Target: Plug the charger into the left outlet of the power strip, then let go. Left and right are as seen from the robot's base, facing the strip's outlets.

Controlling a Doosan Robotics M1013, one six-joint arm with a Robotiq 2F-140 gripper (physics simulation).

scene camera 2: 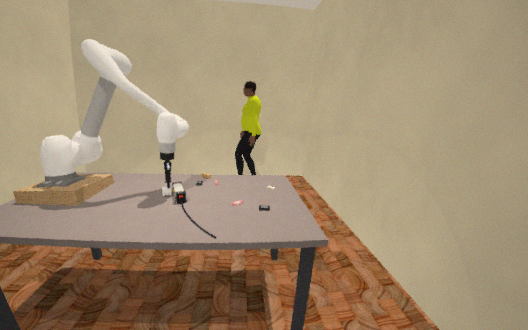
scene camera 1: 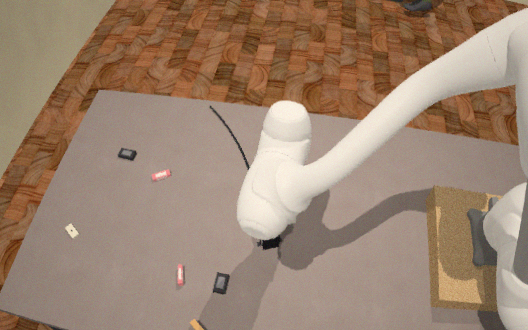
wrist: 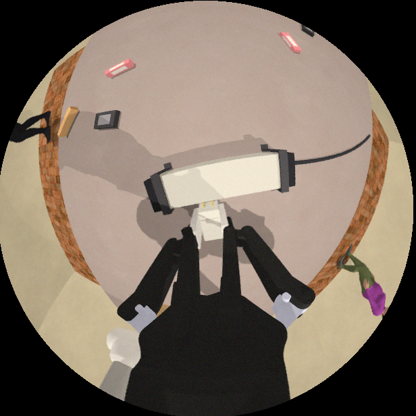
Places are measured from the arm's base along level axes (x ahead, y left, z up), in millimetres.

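Pixels of known places: gripper, between the fingertips: [scene camera 2: 168, 192]; arm's base, origin of its link: [scene camera 2: 62, 182] [scene camera 1: 496, 239].
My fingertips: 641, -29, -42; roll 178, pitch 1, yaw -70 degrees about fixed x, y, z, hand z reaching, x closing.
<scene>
For each thing: its middle in the pictures, then the offset to it from my fingertips, as dx, dy, dz. "*": a spot on its surface instead. Level surfaces: height alone.
- power strip, a spot on its surface: [scene camera 2: 180, 194] * +94, -100, +27
- cable, a spot on its surface: [scene camera 1: 231, 134] * +205, -309, -21
- table, height of its surface: dz -27
- orange block, a spot on its surface: [scene camera 1: 197, 325] * +186, +345, +0
- cream piece, middle of its body: [scene camera 1: 72, 231] +627, +129, -22
The power strip [wrist: 227, 177] [scene camera 2: 180, 194] lies on the table, with a cream top, dark end caps and a black cable from its right end in the wrist view. My gripper [wrist: 209, 213] [scene camera 2: 168, 187] is shut on the white charger [wrist: 211, 223] [scene camera 2: 166, 191], which sits low beside the strip's robot-facing long side. Its gold prongs point at that side, left of the strip's middle in the wrist view. Parts of the prongs show between the charger body and the strip. The outlet openings are hidden, so I cannot tell whether the prong tips are inside. In scene camera 1 the arm hides the charger.
The cable [scene camera 1: 231, 134] [scene camera 2: 197, 226] [wrist: 337, 157] runs across the table [scene camera 1: 350, 280]. Farther out lie two black boxes [scene camera 1: 221, 283] [scene camera 1: 127, 154], two red-and-white pieces [scene camera 1: 180, 275] [scene camera 1: 161, 175], an orange block [scene camera 1: 197, 325] and a cream piece [scene camera 1: 72, 230]. A person [scene camera 2: 251, 115] stands behind the table.
</scene>
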